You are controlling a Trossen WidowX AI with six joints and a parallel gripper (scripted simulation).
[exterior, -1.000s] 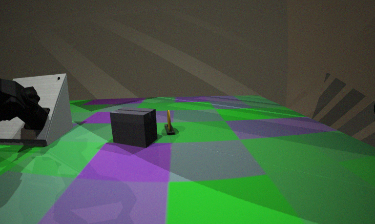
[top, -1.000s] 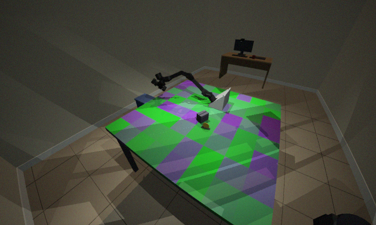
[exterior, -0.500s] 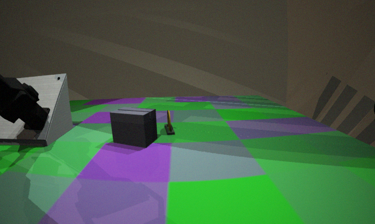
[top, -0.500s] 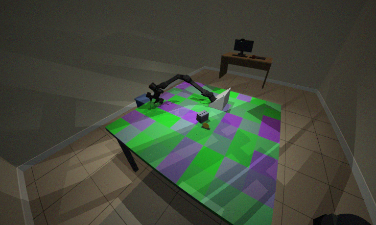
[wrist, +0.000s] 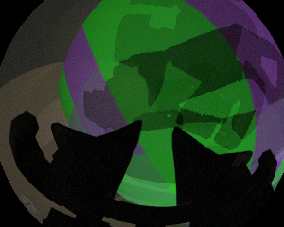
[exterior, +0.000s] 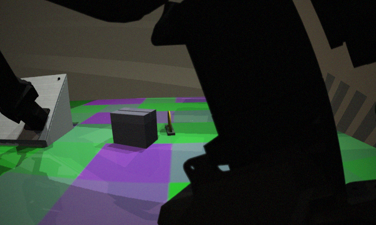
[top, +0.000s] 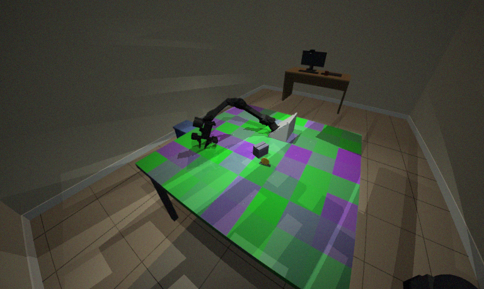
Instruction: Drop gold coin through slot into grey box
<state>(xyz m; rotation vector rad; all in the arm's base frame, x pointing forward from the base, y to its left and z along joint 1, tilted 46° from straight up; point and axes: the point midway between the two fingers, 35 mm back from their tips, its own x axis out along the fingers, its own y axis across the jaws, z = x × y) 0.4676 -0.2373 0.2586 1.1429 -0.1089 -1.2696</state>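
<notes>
Right now my gripper tip is 450 mm to the right of the gold coin, 130 mm past it and 10 mm below it.
</notes>
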